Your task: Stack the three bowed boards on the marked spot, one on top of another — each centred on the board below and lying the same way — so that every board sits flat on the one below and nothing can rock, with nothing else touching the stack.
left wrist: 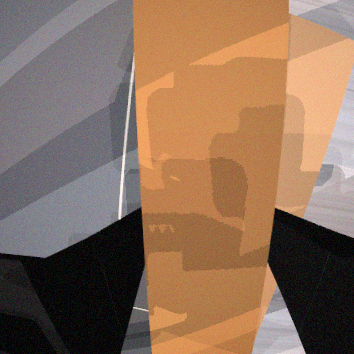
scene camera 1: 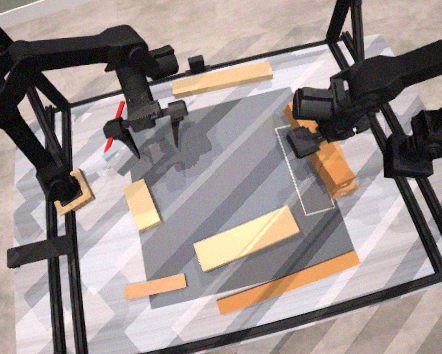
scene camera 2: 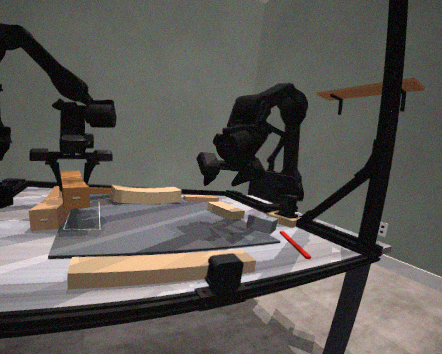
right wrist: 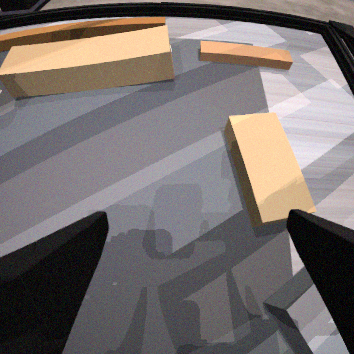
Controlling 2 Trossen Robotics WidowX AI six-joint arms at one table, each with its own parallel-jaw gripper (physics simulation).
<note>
My right gripper [scene camera 1: 158, 153] is open, with nothing in its grasp. Also in view: a grey block [scene camera 1: 118, 156]. Further things: my left gripper [scene camera 2: 73, 190], a long orange board [scene camera 1: 286, 283] and a marked spot [scene camera 1: 201, 189].
The grey block also shows in the right wrist view [right wrist: 297, 307]. The long orange board is seen too in the right wrist view [right wrist: 68, 31]. My left gripper is seen too in the left wrist view [left wrist: 202, 212] and in scene camera 1 [scene camera 1: 316, 144]. The left wrist view misses the grey block: it is out of frame. The left wrist view does not show the long orange board: it is out of frame.
</note>
